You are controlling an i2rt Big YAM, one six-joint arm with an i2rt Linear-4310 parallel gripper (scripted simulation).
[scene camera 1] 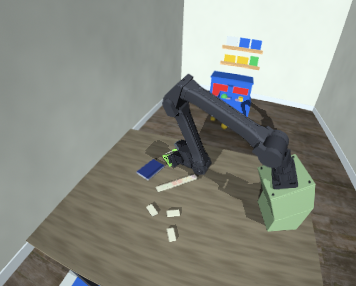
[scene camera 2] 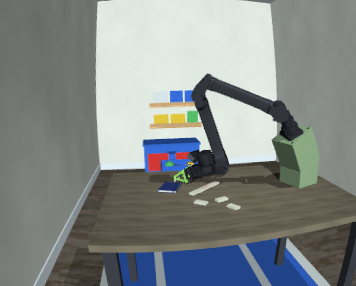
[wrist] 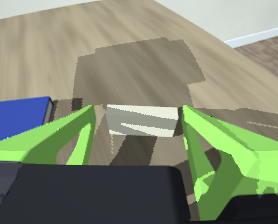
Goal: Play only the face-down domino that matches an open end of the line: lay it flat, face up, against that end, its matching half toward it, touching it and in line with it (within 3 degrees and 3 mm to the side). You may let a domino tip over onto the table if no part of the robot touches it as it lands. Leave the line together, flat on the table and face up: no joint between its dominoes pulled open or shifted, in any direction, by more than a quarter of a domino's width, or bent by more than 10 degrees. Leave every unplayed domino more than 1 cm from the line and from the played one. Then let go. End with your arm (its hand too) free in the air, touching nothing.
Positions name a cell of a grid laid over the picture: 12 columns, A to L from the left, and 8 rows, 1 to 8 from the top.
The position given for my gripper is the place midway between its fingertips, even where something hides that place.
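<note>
My gripper (wrist: F5), visible. Cream domino (wrist: F5), visible.
</note>
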